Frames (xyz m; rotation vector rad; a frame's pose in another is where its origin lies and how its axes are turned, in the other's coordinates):
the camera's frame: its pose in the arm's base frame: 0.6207 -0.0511 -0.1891 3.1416 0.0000 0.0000
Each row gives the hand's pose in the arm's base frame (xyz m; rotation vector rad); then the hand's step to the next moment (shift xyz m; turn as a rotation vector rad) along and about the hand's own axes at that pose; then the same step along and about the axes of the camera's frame.
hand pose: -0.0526 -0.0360 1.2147 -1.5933 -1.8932 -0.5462
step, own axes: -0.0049 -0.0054 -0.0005 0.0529 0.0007 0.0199
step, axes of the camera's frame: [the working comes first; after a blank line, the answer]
step, axes of the arm's base frame: -0.0047 -0.0050 -0.0026 -0.0082 0.0519 0.0209

-0.0047 0.0050 0.0026 -0.0082 -0.0519 -0.0209
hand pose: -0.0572 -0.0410 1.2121 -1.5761 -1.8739 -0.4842
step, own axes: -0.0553 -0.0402 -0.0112 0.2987 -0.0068 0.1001
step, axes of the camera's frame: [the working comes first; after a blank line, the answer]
step, axes of the arm's base frame: -0.0319 -0.0565 -0.0242 -0.0541 0.2826 0.1284

-0.0319 0.0565 0.0242 -0.0541 -0.2826 -0.1284
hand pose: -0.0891 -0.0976 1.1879 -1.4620 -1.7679 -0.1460
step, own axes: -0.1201 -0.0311 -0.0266 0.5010 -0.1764 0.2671
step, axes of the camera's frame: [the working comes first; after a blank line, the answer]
step, axes of the arm's base frame: -0.0143 -0.1169 -0.0473 -0.2833 0.4765 0.2148

-0.0143 0.1169 0.0473 -0.2833 -0.4765 -0.2148
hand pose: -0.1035 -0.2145 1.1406 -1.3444 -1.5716 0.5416
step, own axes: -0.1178 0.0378 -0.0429 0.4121 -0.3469 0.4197
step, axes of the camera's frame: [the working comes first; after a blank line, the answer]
step, axes of the arm's base frame: 0.0476 -0.1083 -0.0562 -0.5063 0.3815 0.2538

0.0476 0.1083 0.0562 -0.5063 -0.3815 -0.2538
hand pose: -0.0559 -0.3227 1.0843 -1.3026 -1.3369 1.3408
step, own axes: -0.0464 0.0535 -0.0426 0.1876 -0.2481 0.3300
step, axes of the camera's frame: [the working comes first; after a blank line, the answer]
step, axes of the arm's base frame: 0.0541 -0.0451 -0.0433 -0.3775 0.1632 0.1910

0.0541 0.0451 0.0433 -0.3775 -0.1632 -0.1910
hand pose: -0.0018 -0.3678 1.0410 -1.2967 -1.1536 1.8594
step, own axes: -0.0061 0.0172 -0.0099 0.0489 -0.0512 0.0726
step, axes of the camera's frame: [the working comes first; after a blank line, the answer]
step, axes of the arm's base frame: 0.0116 -0.0097 -0.0142 -0.0857 0.0407 0.0358

0.0116 0.0097 0.0142 -0.0857 -0.0407 -0.0358
